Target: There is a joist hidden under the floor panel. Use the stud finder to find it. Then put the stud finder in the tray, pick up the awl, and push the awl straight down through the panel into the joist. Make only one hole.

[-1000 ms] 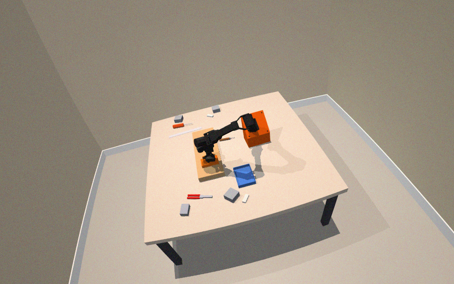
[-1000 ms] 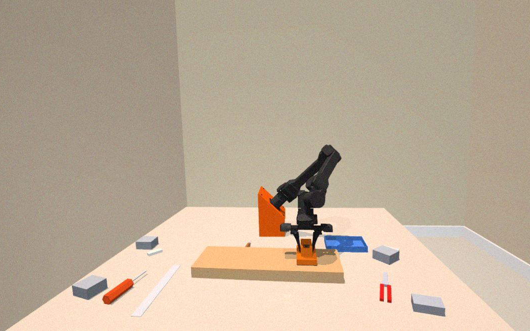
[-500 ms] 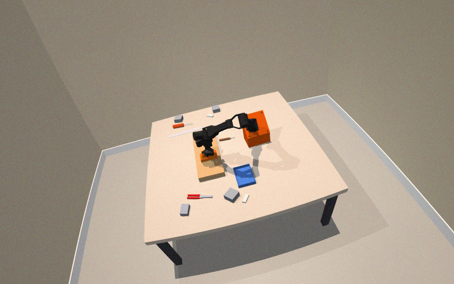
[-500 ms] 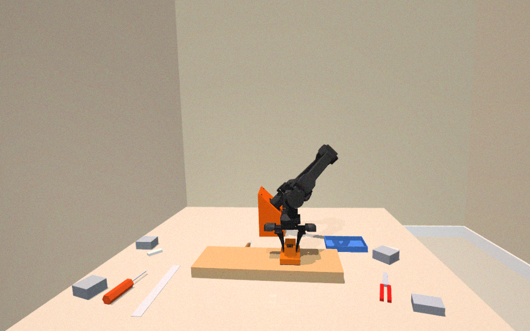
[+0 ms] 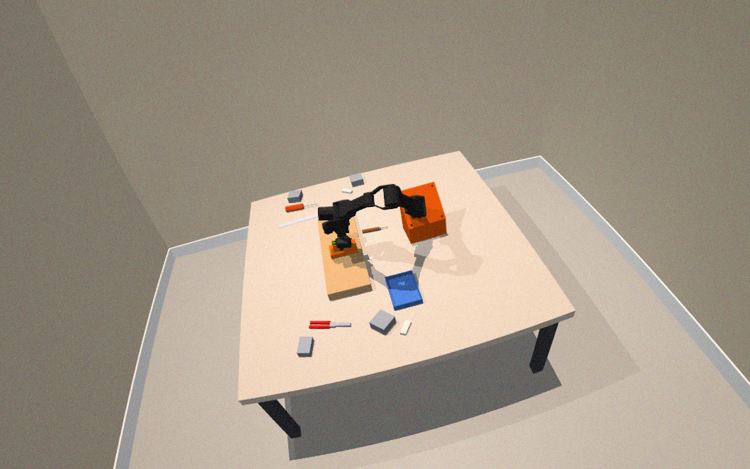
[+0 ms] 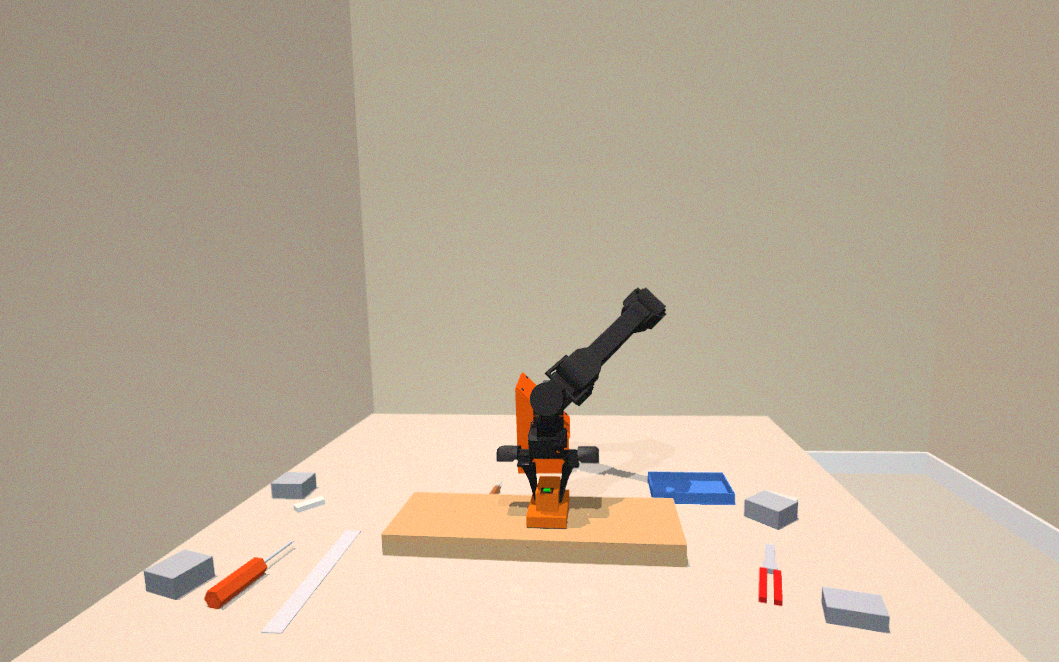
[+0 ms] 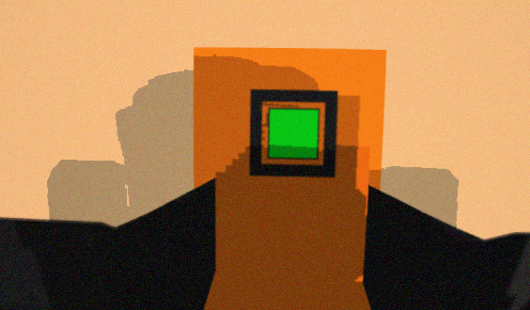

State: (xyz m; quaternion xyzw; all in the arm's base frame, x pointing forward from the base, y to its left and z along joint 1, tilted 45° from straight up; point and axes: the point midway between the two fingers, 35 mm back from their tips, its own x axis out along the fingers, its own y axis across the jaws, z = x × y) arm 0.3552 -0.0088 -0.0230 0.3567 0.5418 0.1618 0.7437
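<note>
My gripper tip is now 160 mm past the blue tray, 310 mm to the right of it and 50 mm above it. Round my gripper tip: awl (200 mm behind, 100 mm to the right, 60 mm below); white ruler (100 mm ahead, 390 mm to the right, 70 mm below); stud finder (10 mm ahead, 20 mm above).
</note>
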